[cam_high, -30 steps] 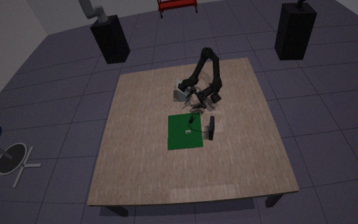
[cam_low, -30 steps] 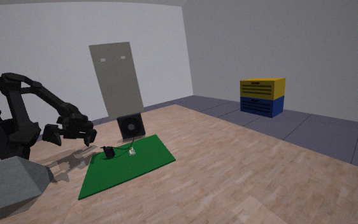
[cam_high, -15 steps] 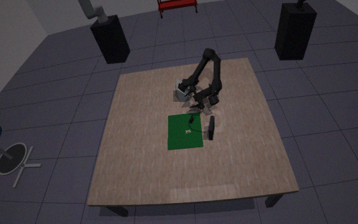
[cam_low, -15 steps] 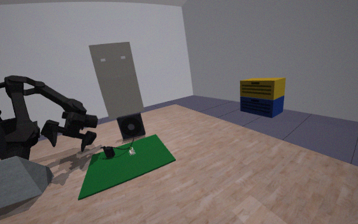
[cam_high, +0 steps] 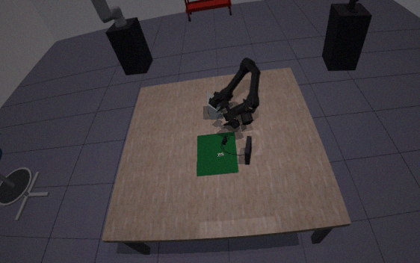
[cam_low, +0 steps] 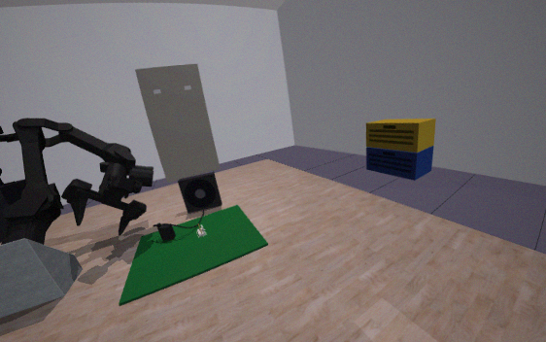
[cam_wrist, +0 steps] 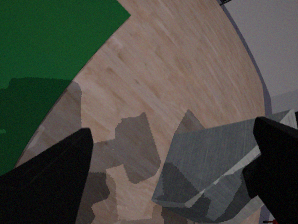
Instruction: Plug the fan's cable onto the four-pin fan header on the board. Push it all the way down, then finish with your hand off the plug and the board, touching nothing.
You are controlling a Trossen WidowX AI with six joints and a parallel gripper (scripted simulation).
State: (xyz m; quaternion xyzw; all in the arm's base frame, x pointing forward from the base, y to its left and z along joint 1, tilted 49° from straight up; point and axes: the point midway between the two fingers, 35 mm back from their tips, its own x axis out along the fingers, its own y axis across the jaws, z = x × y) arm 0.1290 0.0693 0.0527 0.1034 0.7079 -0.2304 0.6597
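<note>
The black plug lies 13 cm ahead of my gripper tip, 3 cm to the left of it and 7 cm below it. Round my gripper tip: black fan 23 cm ahead, 17 cm to the left, 3 cm below; green board 20 cm ahead, 2 cm to the right, 10 cm below.
</note>
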